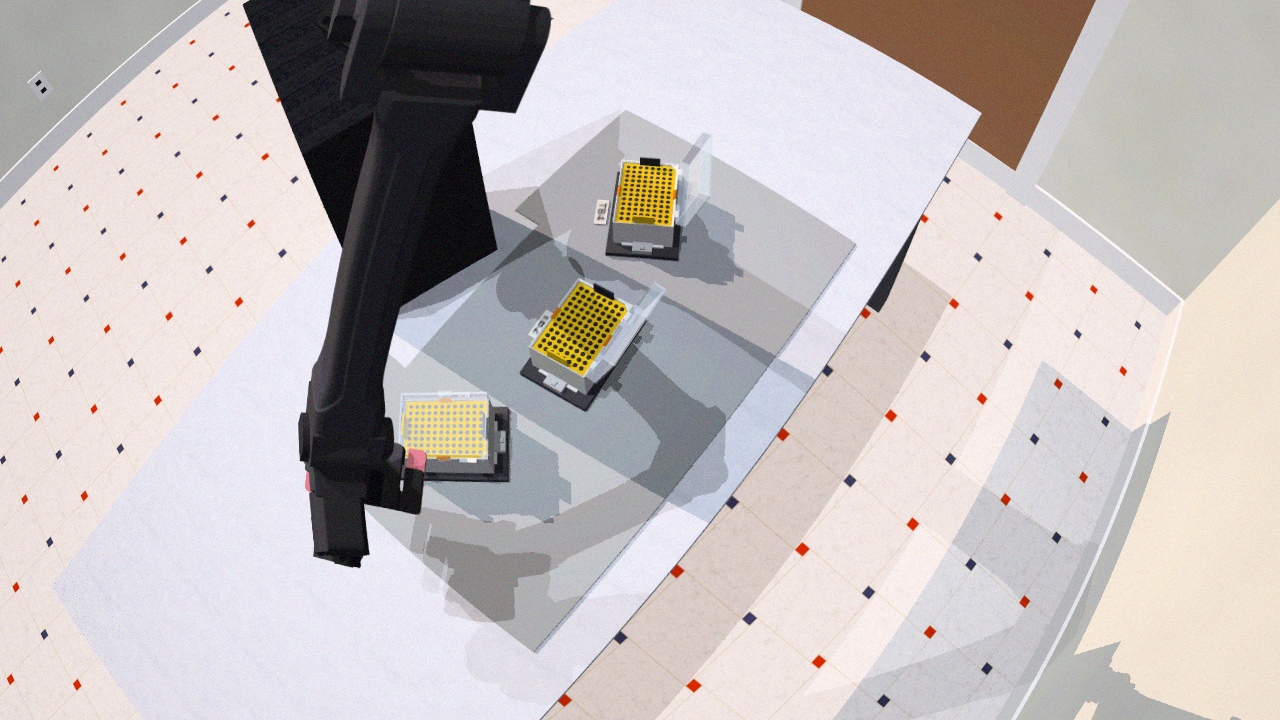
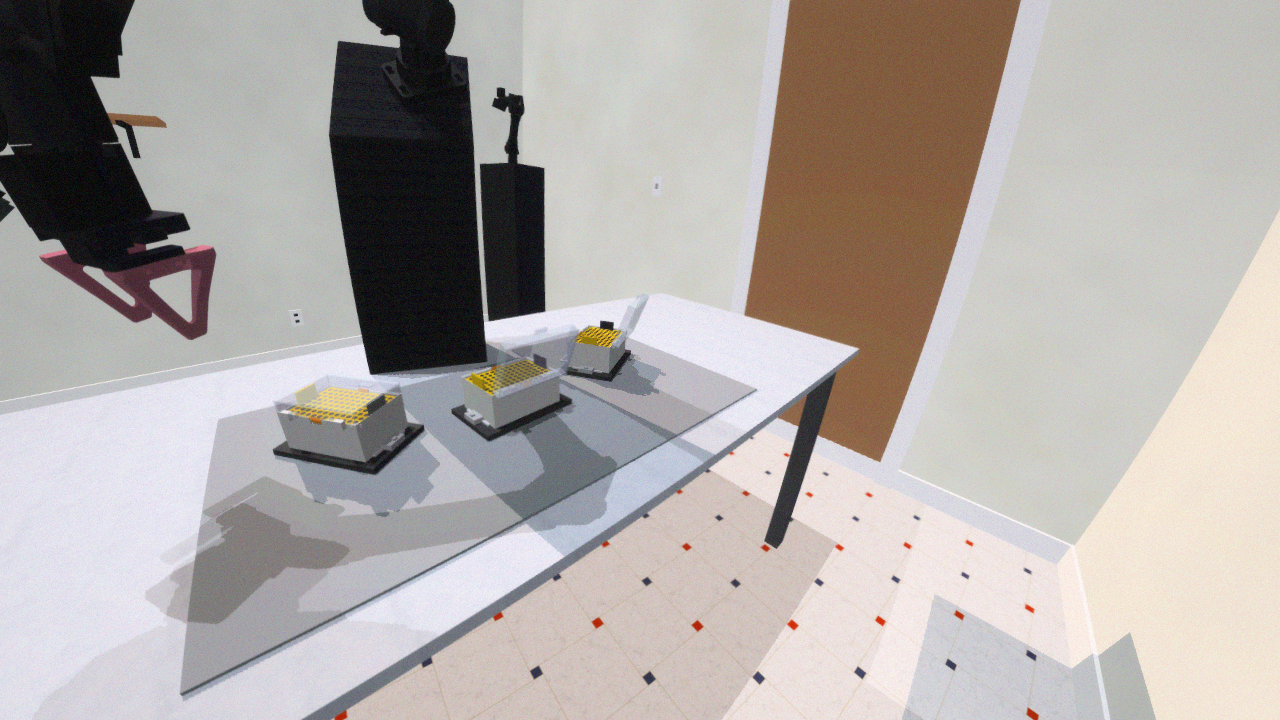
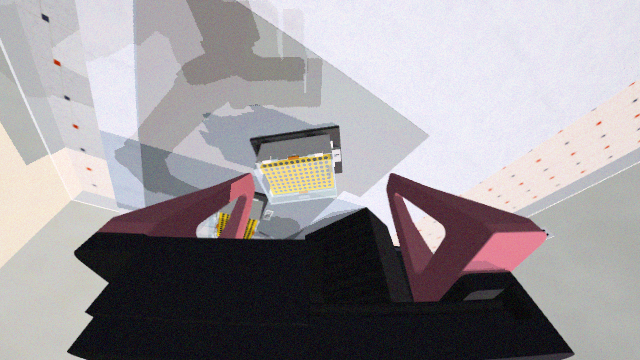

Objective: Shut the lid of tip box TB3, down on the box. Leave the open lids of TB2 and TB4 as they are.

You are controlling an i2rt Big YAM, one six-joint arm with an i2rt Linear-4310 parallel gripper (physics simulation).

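Frame: origin at the arm's base, x down, y back, z left, level; millimetres.
Seen in the pictures: gripper, fingertip midpoint: [image 2: 169, 328] [image 3: 320, 180]; arm's base at its link origin: [image 2: 425, 81].
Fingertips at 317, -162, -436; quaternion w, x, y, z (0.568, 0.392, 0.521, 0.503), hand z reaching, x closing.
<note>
Offsets run from my fingertips to a thing's middle, as dx, dy, dz. "spot": to the spot under its first point. Level surfaces: height alone.
Tip box TB3 @[+158, +0, +143] [image 1: 465, 465] [image 2: 322, 438] [image 3: 295, 147] stands at the near left of the mat. Its clear lid @[spot: +120, -10, +130] [image 1: 445, 425] [image 2: 340, 391] [image 3: 302, 177] lies down flat over the yellow rack; whether it is fully seated is hard to tell. TB2 [image 1: 580, 328] [image 2: 512, 400] stands in the middle, its clear lid [image 1: 637, 320] open and tilted up. TB4 [image 1: 647, 192] [image 2: 597, 358] stands at the far end, its lid @[spot: +103, -211, +579] [image 1: 696, 179] [image 2: 635, 315] open and upright. My gripper [image 1: 362, 470] [image 2: 167, 327] [image 3: 320, 180] is open and empty, high above the table and apart from TB3's lid.
The boxes stand in dark base trays on a grey mat @[dx +197] [image 1: 787, 259] [image 2: 268, 591] on the white table @[dx +200] [image 1: 196, 501] [image 2: 89, 429]. A black pedestal [image 2: 407, 223] stands beyond the boxes. The arm's shadow falls across the mat.
</note>
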